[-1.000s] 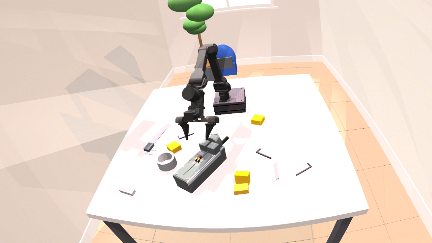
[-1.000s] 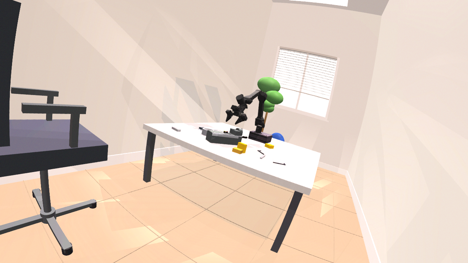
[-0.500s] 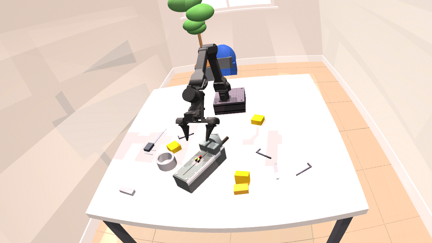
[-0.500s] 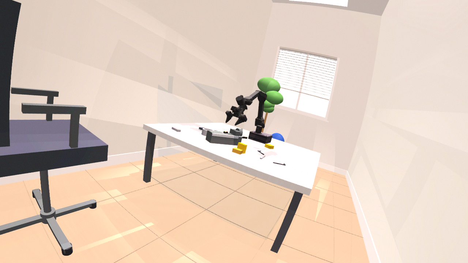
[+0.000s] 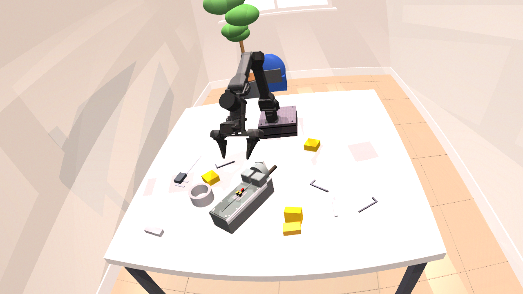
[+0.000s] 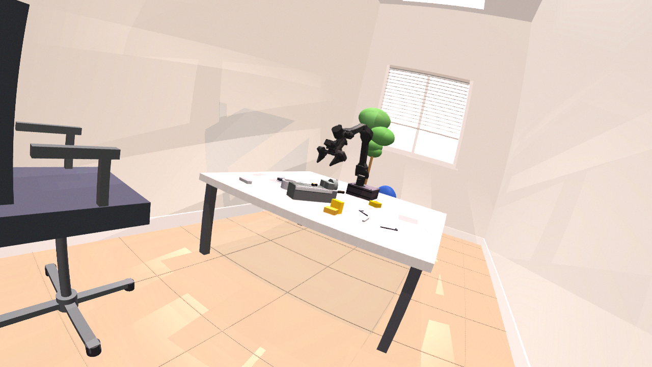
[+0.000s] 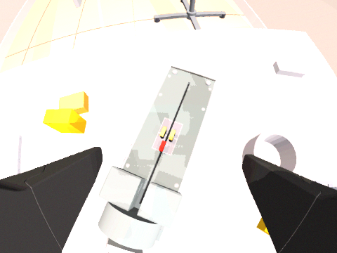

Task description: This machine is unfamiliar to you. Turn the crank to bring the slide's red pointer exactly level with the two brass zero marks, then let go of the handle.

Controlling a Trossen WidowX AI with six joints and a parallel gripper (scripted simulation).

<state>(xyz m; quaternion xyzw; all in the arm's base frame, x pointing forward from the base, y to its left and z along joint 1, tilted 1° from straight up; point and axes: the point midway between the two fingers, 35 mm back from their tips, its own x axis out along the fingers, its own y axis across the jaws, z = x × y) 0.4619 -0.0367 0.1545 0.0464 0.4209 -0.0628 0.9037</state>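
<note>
My gripper tip is now 11 cm past the brown crank handle, 9 cm to the right of it and 14 cm above it. The rest, counted from my gripper tip: red pointer 3 cm ahead, 1 cm to the left, 12 cm below.
</note>
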